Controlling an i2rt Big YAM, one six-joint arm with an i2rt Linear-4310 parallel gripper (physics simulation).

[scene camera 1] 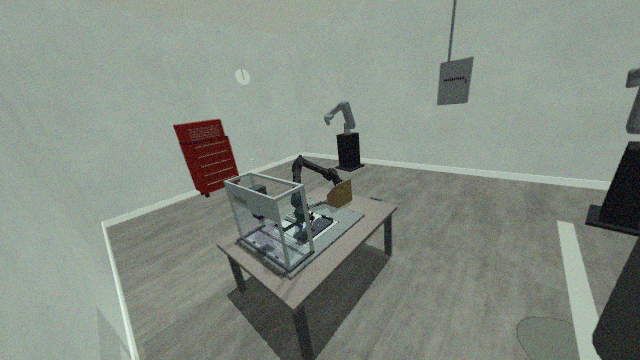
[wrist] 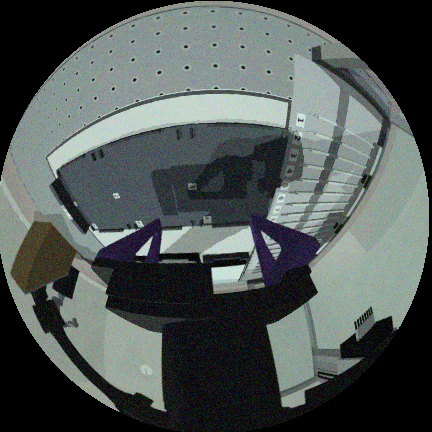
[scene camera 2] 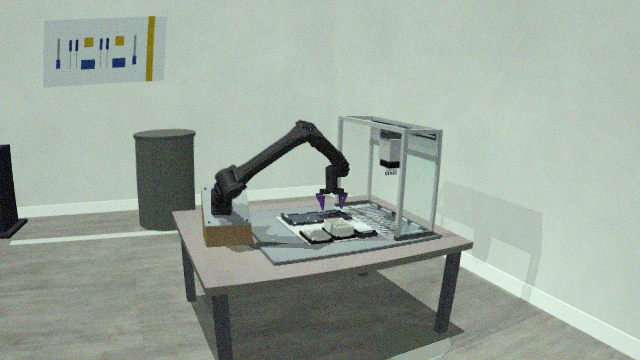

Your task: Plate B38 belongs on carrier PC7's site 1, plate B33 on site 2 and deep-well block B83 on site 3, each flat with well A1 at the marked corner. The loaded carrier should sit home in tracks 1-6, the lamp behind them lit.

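Seen in the pictures: gripper, fingertip midpoint: (scene camera 1: 305,227) (wrist: 205,220) (scene camera 2: 331,209); arm's base at its link origin: (scene camera 1: 340,185) (wrist: 32,274) (scene camera 2: 221,202).
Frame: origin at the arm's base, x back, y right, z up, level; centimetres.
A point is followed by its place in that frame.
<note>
The carrier (scene camera 2: 302,219) @[x -39.4, y -16.1, z -14.3 cm] (wrist: 135,185) @[x -46.0, y -19.6, z -14.3 cm] is a long dark tray with small white labels, lying beside the numbered tracks (scene camera 2: 377,216) @[x -78.2, y -16.9, z -15.4 cm] (wrist: 325,150) @[x -69.5, y -27.5, z -15.3 cm]. No plate shows on it. In scene camera 2, a low pale plate (scene camera 2: 315,234) @[x -38.7, y 8.9, z -12.9 cm], a taller pale block (scene camera 2: 340,227) @[x -49.1, y 10.4, z -10.0 cm] and a low white plate (scene camera 2: 362,227) @[x -61.5, y 4.8, z -12.7 cm] stand in a row in front of it. The white plate also shows partly in the wrist view (wrist: 230,275) @[x -62.5, y 3.6, z -12.7 cm]. Their labels and marked corners cannot be read. My gripper (scene camera 2: 332,208) @[x -54.4, y -18.0, z -10.7 cm] (wrist: 205,220) @[x -54.4, y -18.0, z -10.7 cm] is open and empty, pointing down above the carrier. No lit lamp can be made out.
A clear-walled frame (scene camera 1: 276,225) @[x -84.0, y -39.0, z 15.5 cm] (scene camera 2: 403,185) @[x -73.5, y 17.8, z 9.1 cm] stands over the tracks, with a pipetting head (scene camera 2: 390,150) @[x -78.6, y -7.9, z 19.5 cm] (wrist: 367,330) @[x -82.3, y -13.4, z 10.8 cm] hanging inside. The arm's wooden base block (scene camera 1: 340,194) @[x -7.1, y -7.2, z -4.6 cm] (scene camera 2: 227,235) @[x -1.8, y 7.3, z -12.0 cm] (wrist: 42,255) @[x -11.3, y -5.2, z -6.7 cm] stands at the other end of the table (scene camera 1: 320,286) @[x -75.3, y -60.3, z -18.9 cm] (scene camera 2: 240,274) @[x -3.6, y 36.1, z -16.6 cm].
</note>
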